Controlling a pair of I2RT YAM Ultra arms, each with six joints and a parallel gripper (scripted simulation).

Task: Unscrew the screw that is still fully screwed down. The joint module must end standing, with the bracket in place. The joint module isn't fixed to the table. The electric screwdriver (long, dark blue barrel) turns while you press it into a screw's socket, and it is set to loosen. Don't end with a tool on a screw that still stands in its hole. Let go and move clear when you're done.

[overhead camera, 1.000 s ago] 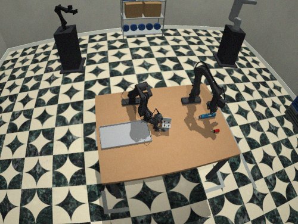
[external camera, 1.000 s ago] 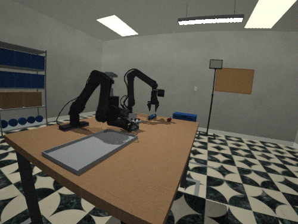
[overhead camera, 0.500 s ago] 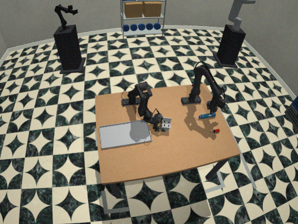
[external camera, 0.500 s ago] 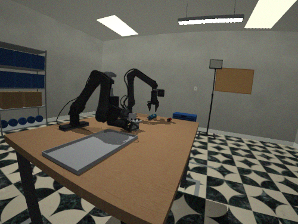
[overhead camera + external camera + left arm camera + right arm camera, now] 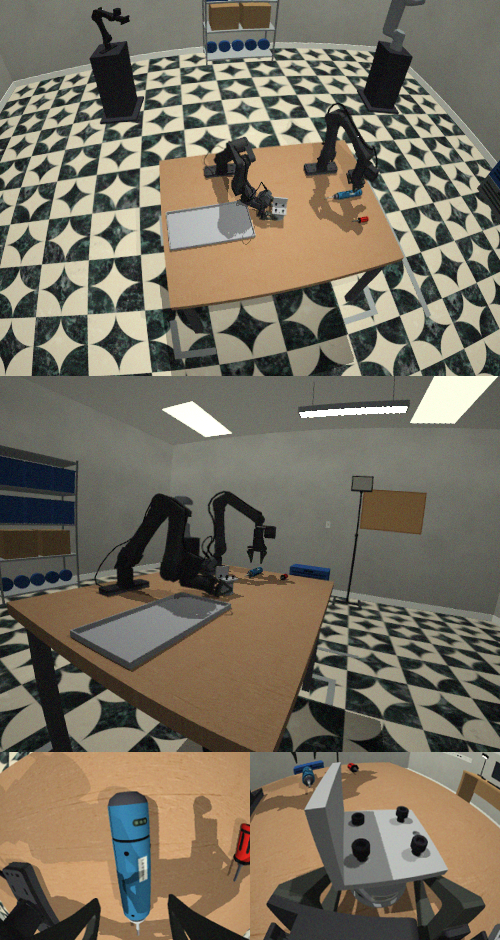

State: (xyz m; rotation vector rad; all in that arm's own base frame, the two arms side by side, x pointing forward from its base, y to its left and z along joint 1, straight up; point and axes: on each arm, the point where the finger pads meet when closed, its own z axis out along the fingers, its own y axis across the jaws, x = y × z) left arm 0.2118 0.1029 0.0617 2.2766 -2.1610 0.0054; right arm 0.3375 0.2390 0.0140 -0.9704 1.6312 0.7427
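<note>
Now: the screw 10 mm behind my right hand, 20 mm to the left of it and 40 mm above it. Round my right hand: red-handled screwdriver: 60 mm ahead, 450 mm to the left, 10 mm below; then grey l-shaped bracket: 50 mm above; then grey tray: 40 mm ahead, 350 mm to the right, 20 mm below.
</note>
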